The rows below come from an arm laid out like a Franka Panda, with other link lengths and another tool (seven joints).
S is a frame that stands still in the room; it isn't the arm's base.
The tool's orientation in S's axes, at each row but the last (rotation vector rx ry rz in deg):
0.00 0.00 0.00
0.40 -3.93 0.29
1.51 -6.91 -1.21
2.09 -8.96 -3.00
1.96 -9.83 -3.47
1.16 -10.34 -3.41
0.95 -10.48 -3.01
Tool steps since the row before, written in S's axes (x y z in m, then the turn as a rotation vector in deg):
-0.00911 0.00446 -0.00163 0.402 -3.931 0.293
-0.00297 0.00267 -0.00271 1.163 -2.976 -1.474
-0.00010 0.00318 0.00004 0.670 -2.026 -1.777
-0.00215 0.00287 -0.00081 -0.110 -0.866 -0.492
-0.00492 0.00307 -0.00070 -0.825 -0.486 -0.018
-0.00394 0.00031 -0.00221 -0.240 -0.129 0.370
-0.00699 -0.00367 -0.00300 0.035 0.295 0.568
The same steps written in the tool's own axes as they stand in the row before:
-0.00911 0.00446 -0.00163 0.402 -3.931 0.293
-0.00314 0.00267 -0.00252 1.045 -2.992 -1.529
-0.00017 0.00318 -0.00003 0.498 -2.061 -1.794
-0.00240 0.00273 -0.00056 -0.137 -0.890 -0.441
-0.00515 0.00275 0.00007 -0.784 -0.533 0.138
-0.00428 0.00003 -0.00147 -0.162 -0.133 0.409
-0.00721 -0.00408 -0.00163 0.122 0.308 0.549

